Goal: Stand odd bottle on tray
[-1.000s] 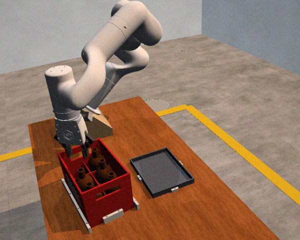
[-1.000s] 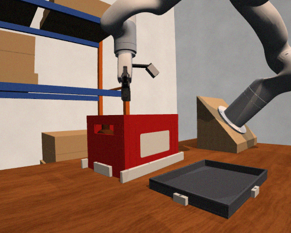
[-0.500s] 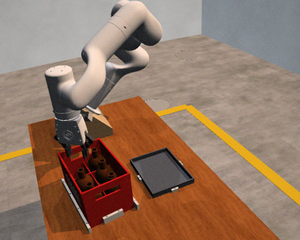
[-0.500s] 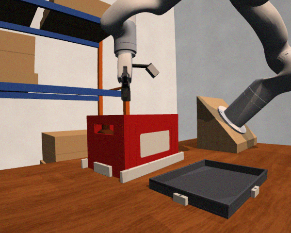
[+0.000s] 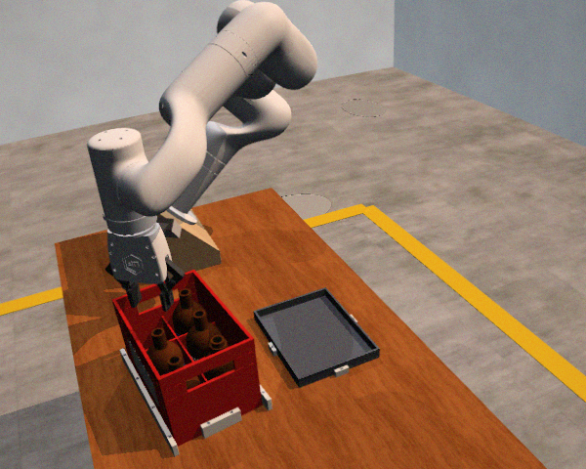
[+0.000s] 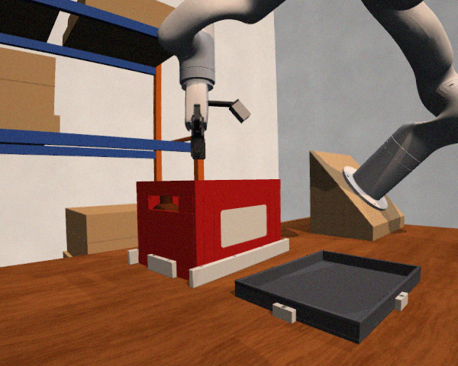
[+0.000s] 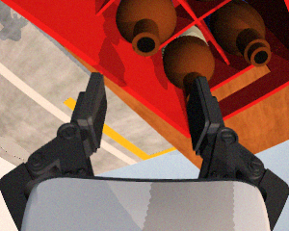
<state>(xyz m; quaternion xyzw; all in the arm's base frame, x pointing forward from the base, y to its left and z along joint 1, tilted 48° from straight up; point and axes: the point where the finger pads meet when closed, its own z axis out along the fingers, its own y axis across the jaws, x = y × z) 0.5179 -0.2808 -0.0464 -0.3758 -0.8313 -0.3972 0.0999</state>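
Right now the red crate is 40 mm to the left of my hand and 160 mm below it. Also, from my hand: dark grey tray (30 mm ahead, 330 mm to the left, 230 mm below); then brown bottle (90 mm ahead, 160 mm below).
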